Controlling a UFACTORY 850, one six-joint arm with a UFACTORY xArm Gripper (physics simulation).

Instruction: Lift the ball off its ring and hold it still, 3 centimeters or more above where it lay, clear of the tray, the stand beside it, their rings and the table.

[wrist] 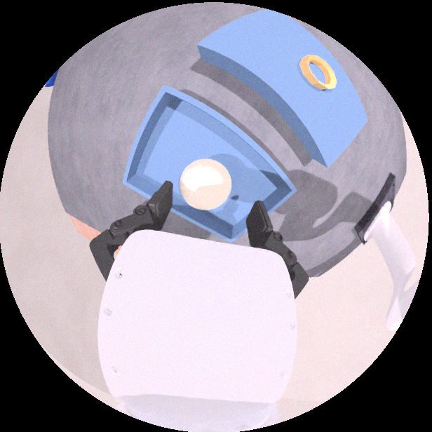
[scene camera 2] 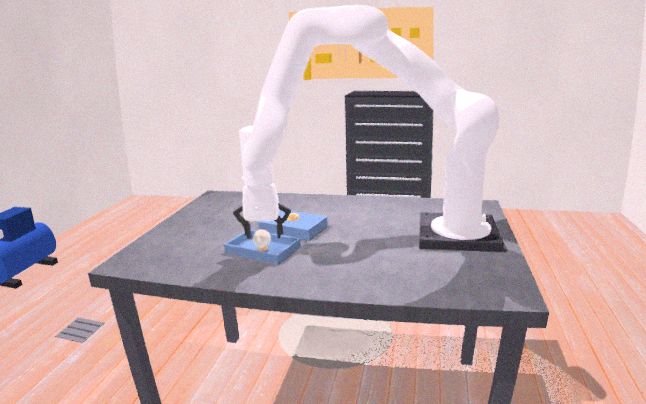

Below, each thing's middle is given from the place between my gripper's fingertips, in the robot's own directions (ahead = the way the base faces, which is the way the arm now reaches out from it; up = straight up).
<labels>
My gripper is now 1 cm to the left of the cream ball point(wrist: 205, 184), 1 cm short of it and 1 cm above it. Also, from my hand: blue tray point(scene camera 2: 277, 250) 3 cm below, 1 cm to the right, 1 cm ahead; then blue stand point(scene camera 2: 305, 226) 18 cm to the right, 6 cm behind, 2 cm below.
</labels>
